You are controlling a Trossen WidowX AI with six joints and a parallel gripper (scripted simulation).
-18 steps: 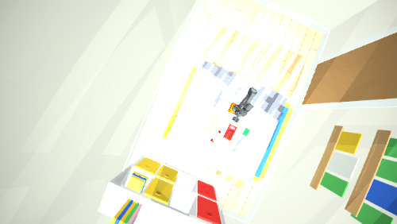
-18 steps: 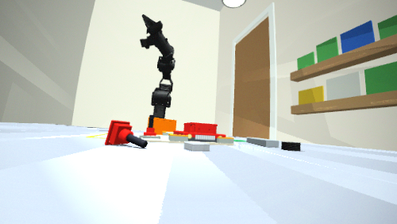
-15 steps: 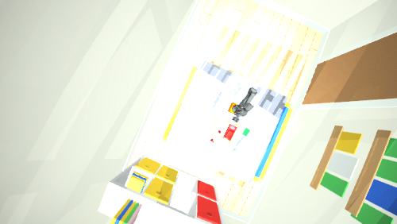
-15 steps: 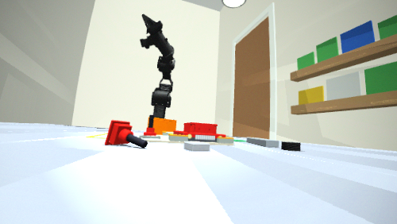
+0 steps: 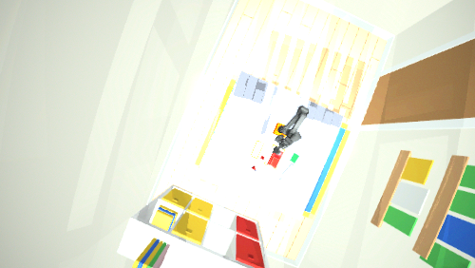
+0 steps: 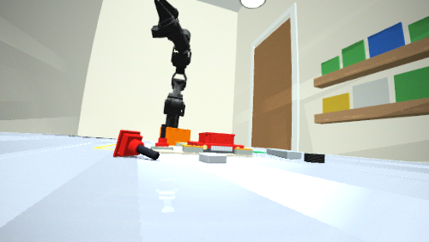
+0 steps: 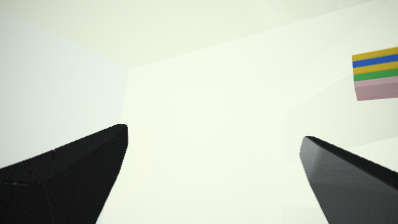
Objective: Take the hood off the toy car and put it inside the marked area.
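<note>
Right now my gripper tip is 12 cm short of the red hood, 20 cm to the right of it and 46 cm above it. Also, from my gripper tip: green piece: 41 cm to the left, 50 cm below; then grey bar: 15 cm ahead, 38 cm to the left, 49 cm below.
</note>
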